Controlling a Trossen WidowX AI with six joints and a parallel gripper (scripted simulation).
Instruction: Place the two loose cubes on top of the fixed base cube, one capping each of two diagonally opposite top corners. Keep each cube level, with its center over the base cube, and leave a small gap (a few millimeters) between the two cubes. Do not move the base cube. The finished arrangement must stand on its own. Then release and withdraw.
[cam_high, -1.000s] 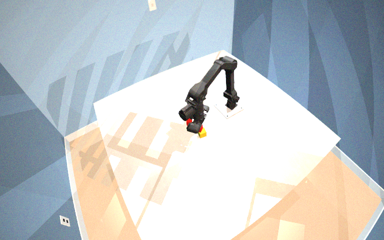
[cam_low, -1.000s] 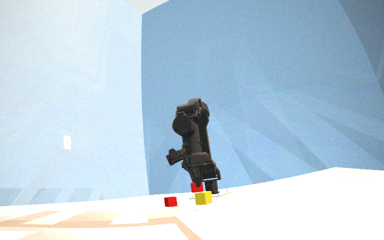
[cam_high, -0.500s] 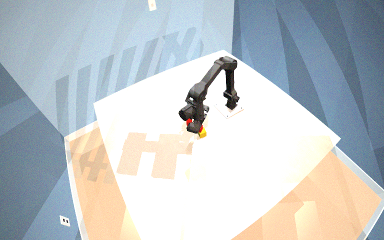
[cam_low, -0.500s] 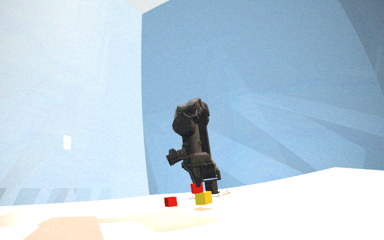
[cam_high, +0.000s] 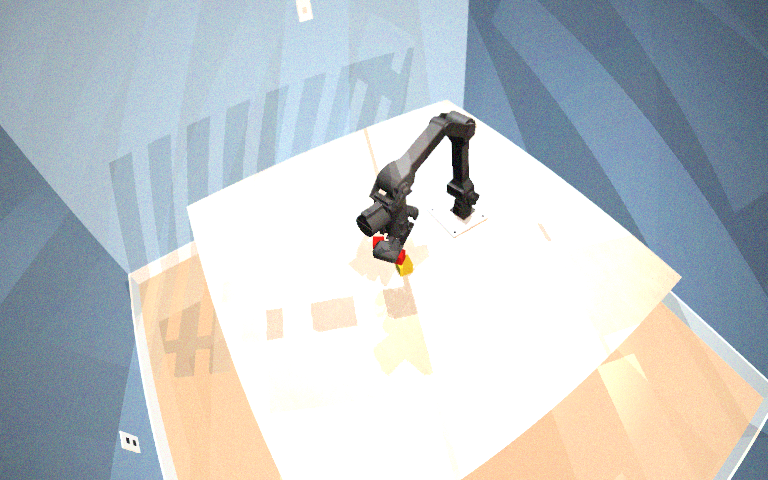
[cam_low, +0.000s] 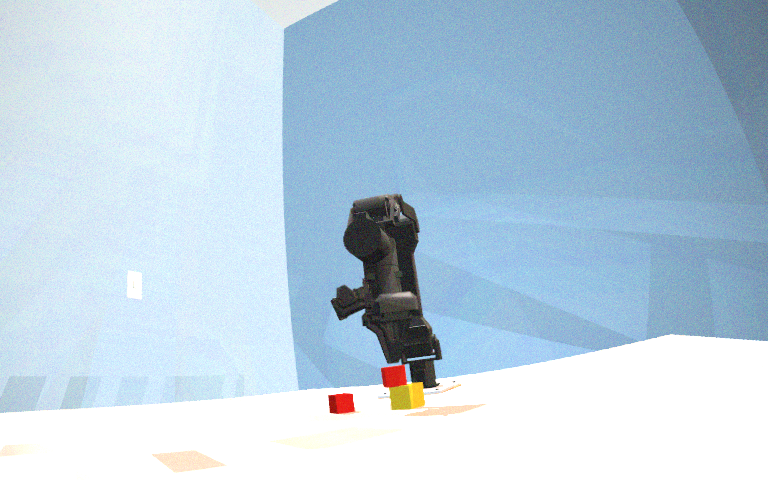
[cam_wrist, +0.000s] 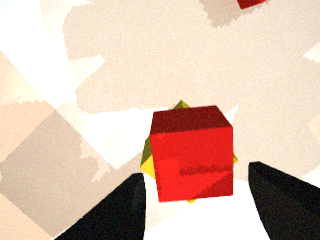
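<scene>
My gripper tip is 10 mm past the yellow base cube, 10 mm to the right of it and 60 mm above it.
</scene>
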